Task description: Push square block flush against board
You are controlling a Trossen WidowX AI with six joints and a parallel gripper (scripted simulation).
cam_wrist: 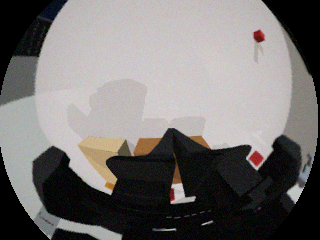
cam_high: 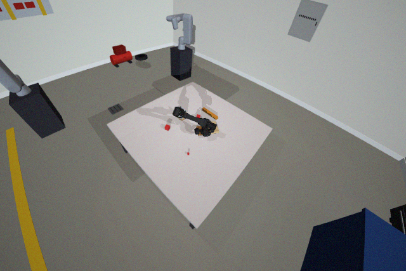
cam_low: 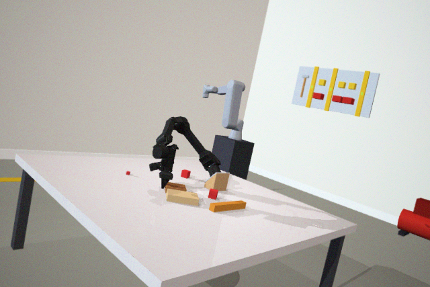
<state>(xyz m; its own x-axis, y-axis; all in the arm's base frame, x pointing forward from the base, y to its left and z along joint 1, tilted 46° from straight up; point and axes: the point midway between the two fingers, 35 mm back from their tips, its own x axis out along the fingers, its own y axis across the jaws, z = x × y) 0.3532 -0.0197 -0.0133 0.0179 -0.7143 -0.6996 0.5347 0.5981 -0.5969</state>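
Now: the brown square block 6 cm behind my gripper tip, 3 cm to the left of it and 1 cm above it. Also, from my gripper tip: tan board (15 cm to the left, 1 cm behind, 1 cm above); long thin orange bar (29 cm to the left, 18 cm behind, 1 cm above); tiny red cube (25 cm to the right, 6 cm ahead).
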